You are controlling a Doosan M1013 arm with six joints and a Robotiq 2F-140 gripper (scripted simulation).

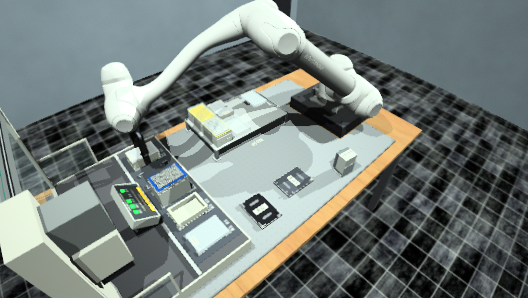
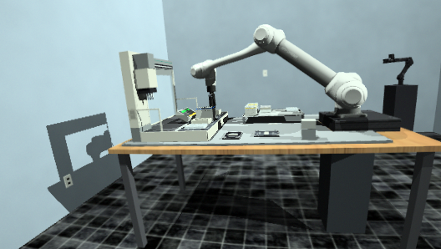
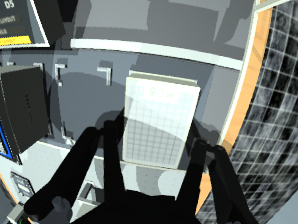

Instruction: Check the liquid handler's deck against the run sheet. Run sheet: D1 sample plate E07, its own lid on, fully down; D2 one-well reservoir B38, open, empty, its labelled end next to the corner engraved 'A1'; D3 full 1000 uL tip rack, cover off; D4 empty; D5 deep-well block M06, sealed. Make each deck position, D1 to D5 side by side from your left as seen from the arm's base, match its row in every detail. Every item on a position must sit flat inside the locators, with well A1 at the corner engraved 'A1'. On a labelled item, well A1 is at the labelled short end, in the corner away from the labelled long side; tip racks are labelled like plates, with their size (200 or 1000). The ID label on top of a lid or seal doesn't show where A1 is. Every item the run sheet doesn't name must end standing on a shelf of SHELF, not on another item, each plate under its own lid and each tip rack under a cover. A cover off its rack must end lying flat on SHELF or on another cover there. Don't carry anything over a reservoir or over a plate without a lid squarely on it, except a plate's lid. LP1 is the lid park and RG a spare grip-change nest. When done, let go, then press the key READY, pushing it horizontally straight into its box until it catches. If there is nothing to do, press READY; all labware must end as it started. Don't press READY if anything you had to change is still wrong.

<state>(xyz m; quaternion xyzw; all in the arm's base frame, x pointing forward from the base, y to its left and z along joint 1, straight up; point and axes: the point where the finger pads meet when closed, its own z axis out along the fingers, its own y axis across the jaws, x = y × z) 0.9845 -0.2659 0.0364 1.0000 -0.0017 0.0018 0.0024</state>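
Now: hand 10 mm above the white deep-well block. Round my hand: clear cover (330 mm behind, 100 mm to the left, 30 mm above); then yellow-rimmed tip rack (340 mm behind, 110 mm to the left, 10 mm above); then blue-rimmed tip rack (240 mm to the left, 40 mm above, 10 mm behind).
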